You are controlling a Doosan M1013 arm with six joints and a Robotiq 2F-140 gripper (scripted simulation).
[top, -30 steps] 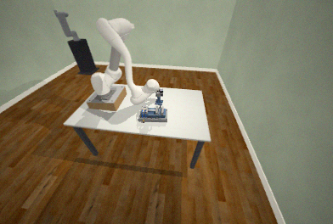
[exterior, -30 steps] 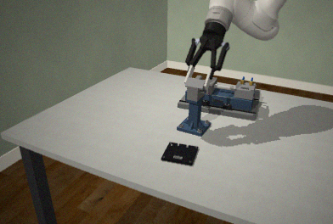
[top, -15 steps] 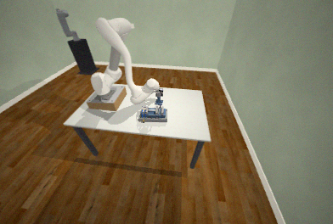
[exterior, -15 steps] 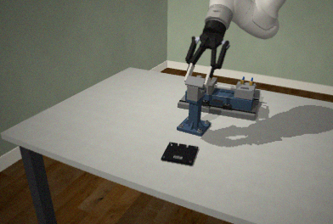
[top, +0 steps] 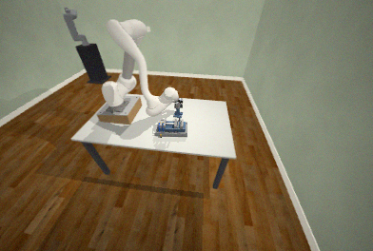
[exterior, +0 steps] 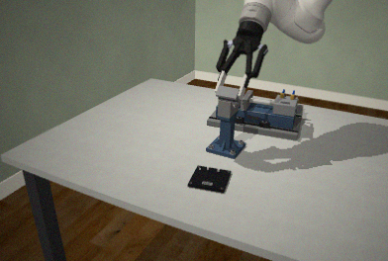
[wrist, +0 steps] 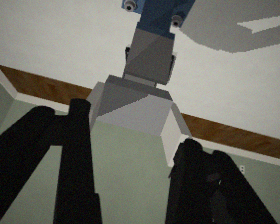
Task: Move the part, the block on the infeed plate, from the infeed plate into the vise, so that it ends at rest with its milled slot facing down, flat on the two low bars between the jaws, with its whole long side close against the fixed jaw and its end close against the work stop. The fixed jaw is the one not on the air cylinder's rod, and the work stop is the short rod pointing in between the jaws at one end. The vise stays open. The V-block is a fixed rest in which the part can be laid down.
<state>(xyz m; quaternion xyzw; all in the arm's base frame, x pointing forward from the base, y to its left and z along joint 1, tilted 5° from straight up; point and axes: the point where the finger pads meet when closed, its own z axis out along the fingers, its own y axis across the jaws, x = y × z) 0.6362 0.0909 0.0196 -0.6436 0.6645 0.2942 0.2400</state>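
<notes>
Right now my hand is 1 cm to the right of the blue v-block stand and 13 cm above it. From my hand the other things lie so: part: 2 cm to the left, 2 cm below; work stop: 5 cm ahead, 15 cm to the right, 10 cm below; blue foot: 1 cm to the left, 19 cm below.
</notes>
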